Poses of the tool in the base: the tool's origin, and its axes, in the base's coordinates. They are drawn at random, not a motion.
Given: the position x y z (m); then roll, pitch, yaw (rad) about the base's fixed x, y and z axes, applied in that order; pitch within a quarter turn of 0, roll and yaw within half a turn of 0.
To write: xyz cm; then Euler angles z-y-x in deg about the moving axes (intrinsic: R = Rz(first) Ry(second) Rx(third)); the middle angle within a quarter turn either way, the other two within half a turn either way. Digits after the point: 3 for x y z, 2 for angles.
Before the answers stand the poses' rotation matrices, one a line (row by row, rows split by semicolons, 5 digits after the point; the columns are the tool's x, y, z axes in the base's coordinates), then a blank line. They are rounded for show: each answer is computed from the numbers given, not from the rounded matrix.
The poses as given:
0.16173 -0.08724 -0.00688 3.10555 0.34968 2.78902
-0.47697 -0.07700 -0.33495 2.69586 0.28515 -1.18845
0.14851 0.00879 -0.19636 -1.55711 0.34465 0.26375
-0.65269 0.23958 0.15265 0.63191 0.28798 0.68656
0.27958 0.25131 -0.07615 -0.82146 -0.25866 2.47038
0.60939 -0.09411 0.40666 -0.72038 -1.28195 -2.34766
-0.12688 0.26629 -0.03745 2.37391 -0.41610 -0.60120
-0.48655 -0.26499 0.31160 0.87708 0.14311 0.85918
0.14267 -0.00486 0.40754 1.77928 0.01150 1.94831
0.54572 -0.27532 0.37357 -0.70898 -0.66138 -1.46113
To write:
-0.88169 0.33350 0.33376; 0.32442 0.94214 -0.08441; -0.34260 0.03385 -0.93887
0.35803 -0.79189 -0.49469; -0.89033 -0.44916 0.07464; -0.28130 0.41371 -0.86586
0.90865 -0.32972 -0.25621; 0.24537 -0.07486 0.96653; -0.33787 -0.94111 0.01288
0.74158 -0.38172 0.55167; 0.60778 0.73042 -0.31159; -0.28402 0.56636 0.77367
-0.75702 -0.57028 -0.31891; 0.60125 -0.41692 -0.68168; 0.25579 -0.70779 0.65849
-0.19969 0.09264 0.97547; -0.20313 -0.97781 0.05128; 0.95857 -0.18790 0.21408
0.75429 -0.63847 -0.15298; -0.51737 -0.43458 -0.73720; 0.40420 0.63521 -0.65813
0.64638 -0.41261 0.64183; 0.74957 0.50061 -0.43306; -0.14262 0.76102 0.63286
-0.36859 0.18826 0.91033; 0.92952 0.08675 0.35842; -0.01150 0.97828 -0.20696
0.08637 0.79823 0.59612; -0.78440 -0.31441 0.53465; 0.61421 -0.51378 0.59898

16.173 -8.724 -0.688 159.80 20.04 177.93
-47.697 -7.700 -33.495 -68.09 16.34 154.46
14.851 0.879 -19.636 15.11 19.75 -89.22
-65.269 23.958 15.265 39.34 16.50 36.21
27.958 25.131 -7.615 141.54 -14.82 -47.07
60.939 -9.411 40.666 -134.51 -73.45 -41.27
-12.688 26.629 -3.745 -34.45 -23.84 136.02
-48.655 -26.499 31.160 49.23 8.20 50.25
14.267 -0.486 40.754 111.63 0.66 101.95
54.572 -27.532 37.357 -83.72 -37.89 -40.62

